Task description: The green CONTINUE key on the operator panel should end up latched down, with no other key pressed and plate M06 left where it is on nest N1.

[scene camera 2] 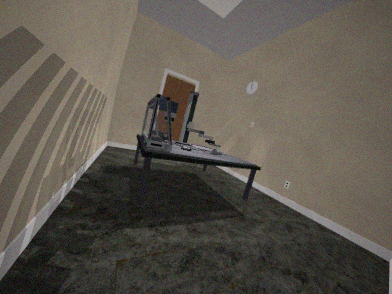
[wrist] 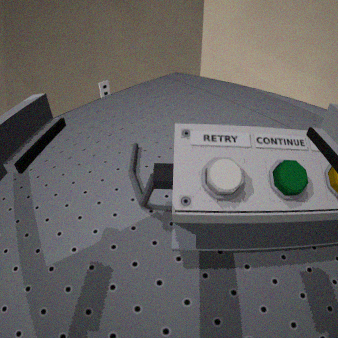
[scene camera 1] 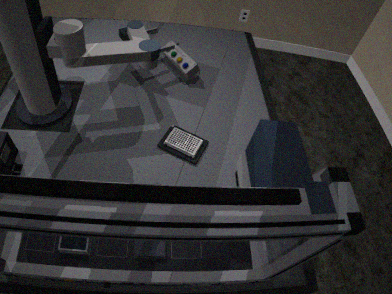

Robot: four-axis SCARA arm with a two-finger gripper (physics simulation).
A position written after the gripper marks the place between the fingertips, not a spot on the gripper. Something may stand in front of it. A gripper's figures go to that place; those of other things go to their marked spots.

Labels:
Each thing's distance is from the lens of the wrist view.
gripper (wrist: 186, 107): 11 cm
green CONTINUE key (wrist: 289, 176): 15 cm
white RETRY key (wrist: 223, 175): 14 cm

